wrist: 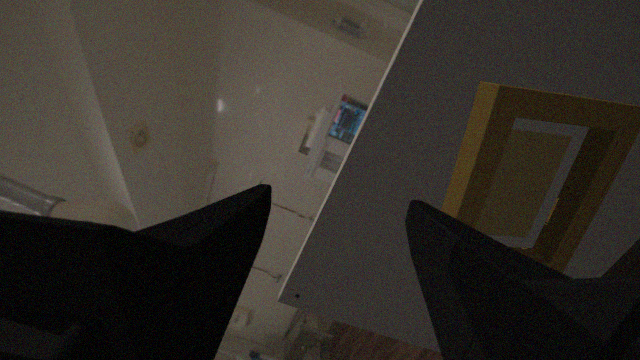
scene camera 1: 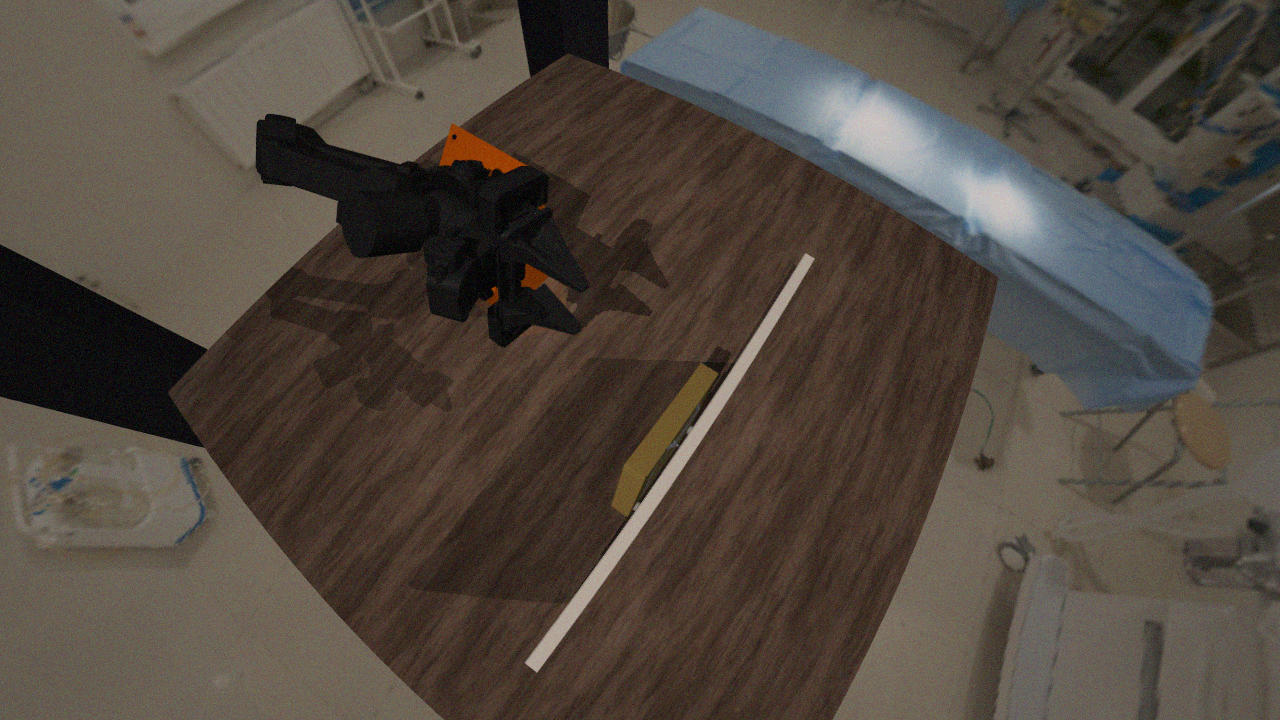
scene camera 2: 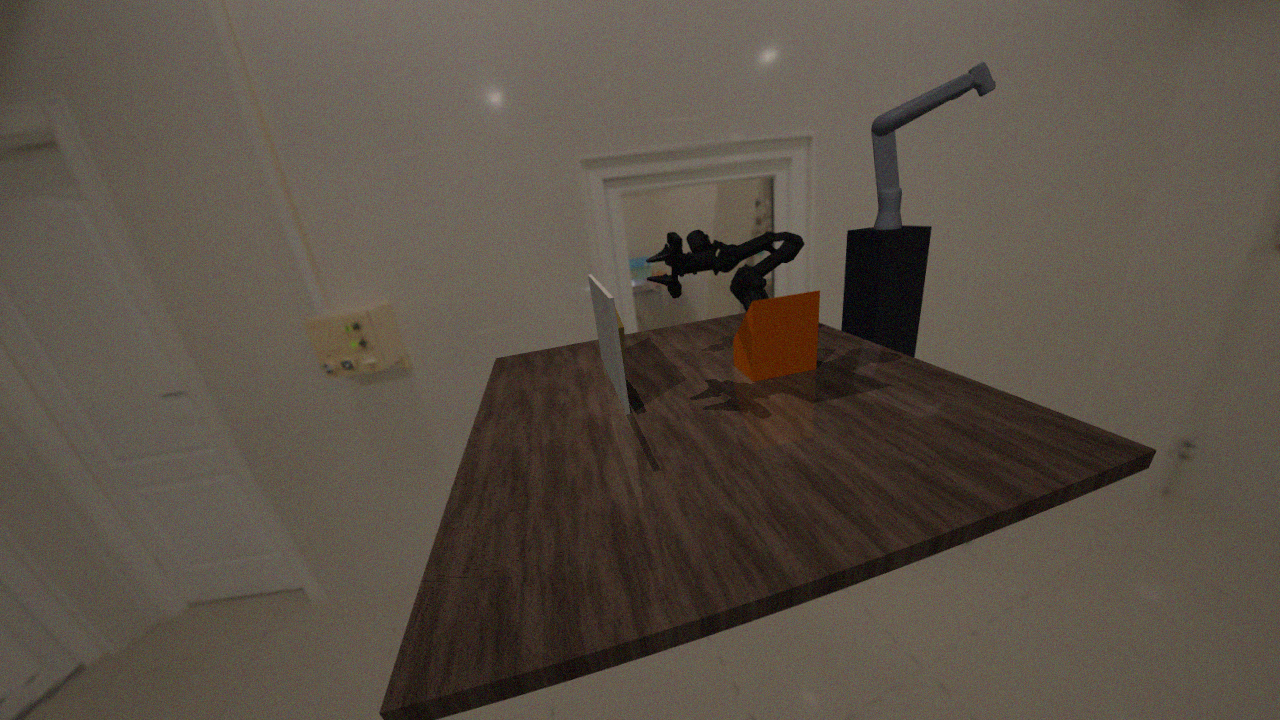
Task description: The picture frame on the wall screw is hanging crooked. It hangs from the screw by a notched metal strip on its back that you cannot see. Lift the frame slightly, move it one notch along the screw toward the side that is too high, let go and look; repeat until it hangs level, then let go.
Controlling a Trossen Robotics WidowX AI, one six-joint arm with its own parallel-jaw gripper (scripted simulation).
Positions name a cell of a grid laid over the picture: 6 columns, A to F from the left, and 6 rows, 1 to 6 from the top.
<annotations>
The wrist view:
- my gripper: D4
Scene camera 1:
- my gripper: C3
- yellow picture frame: D4
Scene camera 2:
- my gripper: D3
</annotations>
